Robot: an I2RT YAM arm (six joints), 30 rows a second.
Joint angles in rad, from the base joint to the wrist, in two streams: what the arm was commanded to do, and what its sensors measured. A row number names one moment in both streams.
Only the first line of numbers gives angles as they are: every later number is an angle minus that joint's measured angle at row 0.
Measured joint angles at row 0:
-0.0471 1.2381 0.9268 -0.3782 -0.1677 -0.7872
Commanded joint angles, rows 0 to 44:
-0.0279 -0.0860 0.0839 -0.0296 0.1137 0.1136
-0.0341 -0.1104 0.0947 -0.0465 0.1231 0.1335
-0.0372 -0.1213 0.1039 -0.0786 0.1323 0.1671
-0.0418 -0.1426 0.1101 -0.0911 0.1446 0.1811
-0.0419 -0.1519 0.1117 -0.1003 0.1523 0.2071
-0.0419 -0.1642 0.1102 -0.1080 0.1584 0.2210
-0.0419 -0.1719 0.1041 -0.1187 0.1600 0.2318
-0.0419 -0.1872 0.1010 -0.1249 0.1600 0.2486
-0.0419 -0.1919 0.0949 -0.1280 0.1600 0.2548
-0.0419 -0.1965 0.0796 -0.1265 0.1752 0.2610
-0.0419 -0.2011 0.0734 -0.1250 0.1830 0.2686
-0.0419 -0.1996 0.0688 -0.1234 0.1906 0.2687
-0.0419 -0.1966 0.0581 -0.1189 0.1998 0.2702
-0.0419 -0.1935 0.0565 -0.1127 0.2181 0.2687
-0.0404 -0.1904 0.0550 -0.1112 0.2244 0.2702
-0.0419 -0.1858 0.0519 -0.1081 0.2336 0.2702
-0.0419 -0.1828 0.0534 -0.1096 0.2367 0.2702
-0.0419 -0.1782 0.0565 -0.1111 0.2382 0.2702
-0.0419 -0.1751 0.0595 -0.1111 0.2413 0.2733
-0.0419 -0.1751 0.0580 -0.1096 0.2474 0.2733
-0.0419 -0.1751 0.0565 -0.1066 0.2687 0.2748
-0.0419 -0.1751 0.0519 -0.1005 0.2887 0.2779
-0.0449 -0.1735 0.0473 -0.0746 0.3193 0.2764
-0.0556 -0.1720 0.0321 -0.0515 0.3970 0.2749
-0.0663 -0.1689 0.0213 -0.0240 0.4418 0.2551
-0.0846 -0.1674 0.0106 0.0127 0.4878 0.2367
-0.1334 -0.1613 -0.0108 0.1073 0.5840 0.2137
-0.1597 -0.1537 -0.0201 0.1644 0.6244 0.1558
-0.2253 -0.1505 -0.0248 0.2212 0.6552 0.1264
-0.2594 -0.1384 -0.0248 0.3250 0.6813 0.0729
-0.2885 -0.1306 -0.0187 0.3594 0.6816 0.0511
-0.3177 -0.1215 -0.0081 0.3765 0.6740 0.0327
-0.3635 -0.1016 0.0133 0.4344 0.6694 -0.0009
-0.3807 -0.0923 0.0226 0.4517 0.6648 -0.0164
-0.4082 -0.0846 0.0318 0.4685 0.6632 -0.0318
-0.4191 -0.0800 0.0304 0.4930 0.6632 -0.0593
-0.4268 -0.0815 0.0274 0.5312 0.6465 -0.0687
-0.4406 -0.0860 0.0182 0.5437 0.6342 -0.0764
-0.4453 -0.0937 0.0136 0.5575 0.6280 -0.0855
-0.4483 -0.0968 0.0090 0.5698 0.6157 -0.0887
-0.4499 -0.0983 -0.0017 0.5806 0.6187 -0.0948
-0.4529 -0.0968 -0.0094 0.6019 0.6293 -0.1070
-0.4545 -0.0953 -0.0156 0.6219 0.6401 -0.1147
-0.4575 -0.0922 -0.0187 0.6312 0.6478 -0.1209
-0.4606 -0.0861 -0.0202 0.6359 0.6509 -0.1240
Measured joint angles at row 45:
-0.4517 -0.0786 -0.0164 0.5150 0.6211 -0.0828
